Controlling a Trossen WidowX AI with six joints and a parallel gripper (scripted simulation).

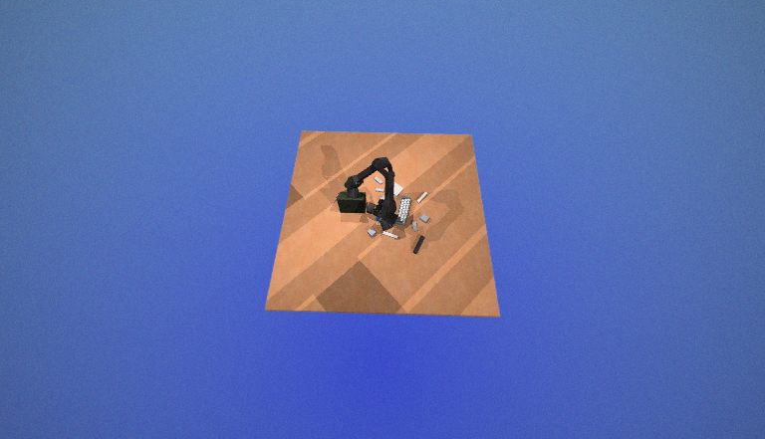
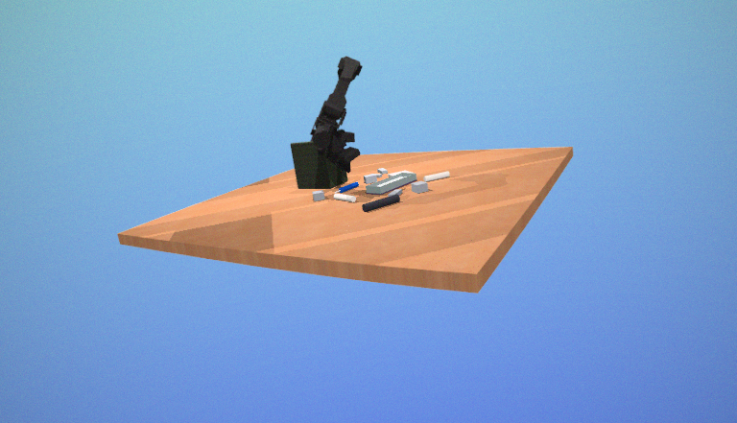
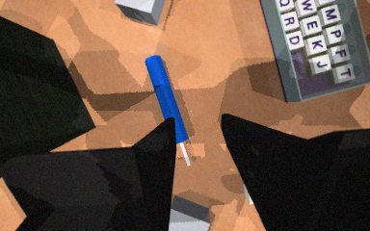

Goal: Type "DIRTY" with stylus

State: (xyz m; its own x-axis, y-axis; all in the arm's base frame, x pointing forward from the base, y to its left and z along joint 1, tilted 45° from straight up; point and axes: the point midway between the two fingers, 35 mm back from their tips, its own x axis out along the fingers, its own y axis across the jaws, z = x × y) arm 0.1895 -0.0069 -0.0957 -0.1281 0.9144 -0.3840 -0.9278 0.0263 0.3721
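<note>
The stylus lies 3 cm behind my gripper tip, 1 cm to the right of it and 7 cm below it. The rest, counted from my gripper tip: black bar 25 cm ahead, 14 cm to the right, 6 cm below; stylus tip 3 cm behind, 4 cm to the right, 7 cm below; grey block 5 cm behind, 10 cm to the right, 6 cm below.
</note>
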